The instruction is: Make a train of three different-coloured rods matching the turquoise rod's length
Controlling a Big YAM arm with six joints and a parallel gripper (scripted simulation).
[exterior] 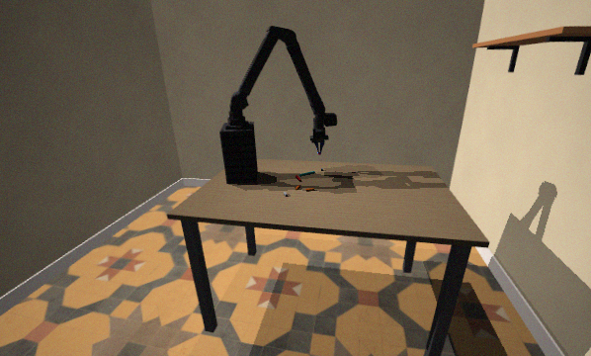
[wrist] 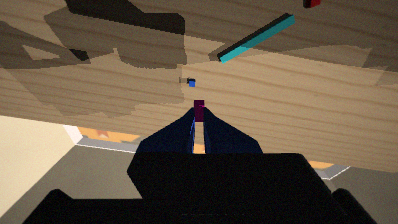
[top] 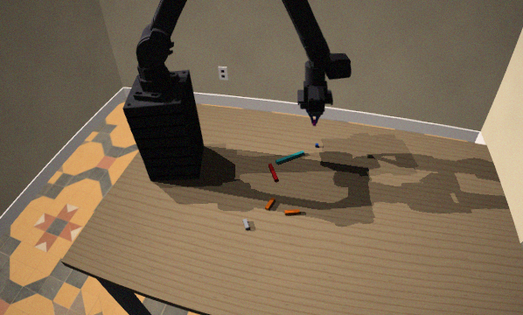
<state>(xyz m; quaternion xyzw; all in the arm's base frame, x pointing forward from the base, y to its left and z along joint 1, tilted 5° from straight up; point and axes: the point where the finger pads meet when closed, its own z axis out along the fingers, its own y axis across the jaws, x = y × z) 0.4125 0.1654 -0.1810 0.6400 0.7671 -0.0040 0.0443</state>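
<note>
Right now the blue rod is 10 mm ahead of my hand, 20 mm to the left of it and 110 mm below it. Round my hand: magenta rod: 10 mm below; then red rod: 100 mm behind, 140 mm to the right, 110 mm below; then turquoise rod: 60 mm behind, 60 mm to the right, 110 mm below.
</note>
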